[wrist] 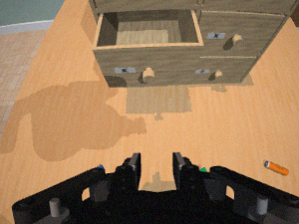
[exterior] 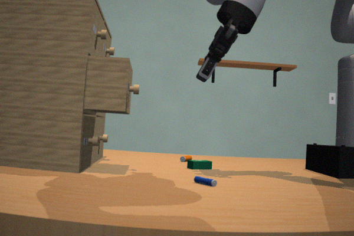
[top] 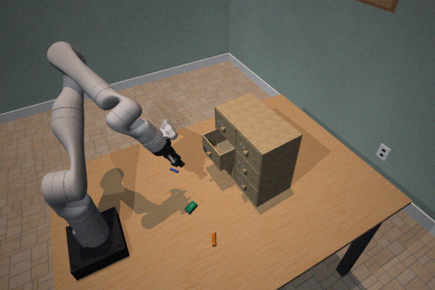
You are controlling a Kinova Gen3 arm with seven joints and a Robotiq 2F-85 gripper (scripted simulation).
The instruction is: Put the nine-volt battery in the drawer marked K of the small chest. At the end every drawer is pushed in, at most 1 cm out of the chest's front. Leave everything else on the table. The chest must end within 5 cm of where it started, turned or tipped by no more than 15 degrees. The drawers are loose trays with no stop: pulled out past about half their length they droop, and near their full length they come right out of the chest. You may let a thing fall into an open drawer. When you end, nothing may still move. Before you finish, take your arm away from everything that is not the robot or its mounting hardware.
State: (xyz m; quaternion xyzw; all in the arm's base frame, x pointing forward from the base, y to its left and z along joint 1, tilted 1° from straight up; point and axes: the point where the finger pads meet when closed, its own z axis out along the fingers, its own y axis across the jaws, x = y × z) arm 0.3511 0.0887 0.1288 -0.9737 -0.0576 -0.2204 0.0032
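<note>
The green nine-volt battery lies 19 cm below my hand, 10 cm to the right of it and 1 cm behind it. The rest, counted from my hand: blue cylindrical battery: 19 cm below, 12 cm to the left; orange cylindrical battery: 25 cm to the right, 19 cm below, 3 cm ahead.
</note>
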